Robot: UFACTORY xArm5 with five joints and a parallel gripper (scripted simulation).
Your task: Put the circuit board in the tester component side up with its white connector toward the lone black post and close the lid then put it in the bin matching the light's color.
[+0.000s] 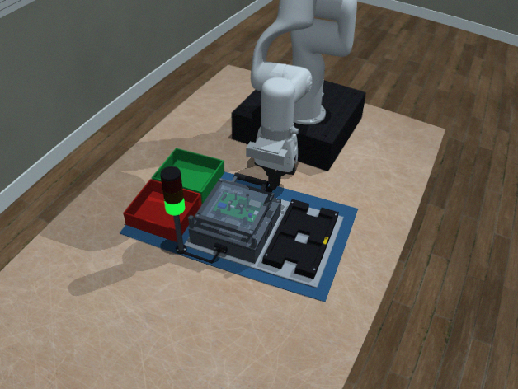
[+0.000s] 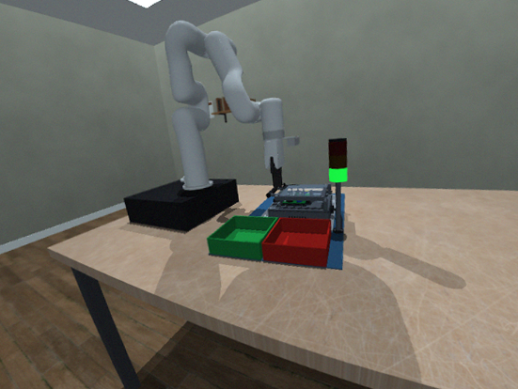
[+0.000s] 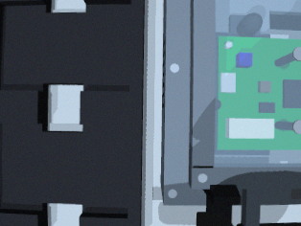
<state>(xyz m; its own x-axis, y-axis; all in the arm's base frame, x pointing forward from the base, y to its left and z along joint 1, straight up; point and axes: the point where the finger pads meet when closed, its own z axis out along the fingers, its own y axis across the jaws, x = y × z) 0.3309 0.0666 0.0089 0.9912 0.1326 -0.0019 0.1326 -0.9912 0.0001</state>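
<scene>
Right now my hand is 2 cm short of the black latch and 2 cm above it. Also, from my hand: lid (9 cm ahead, 5 cm to the right, 2 cm below); green circuit board (9 cm ahead, 5 cm to the right, 4 cm below); green bin (26 cm to the right, 10 cm below, 1 cm ahead).
</scene>
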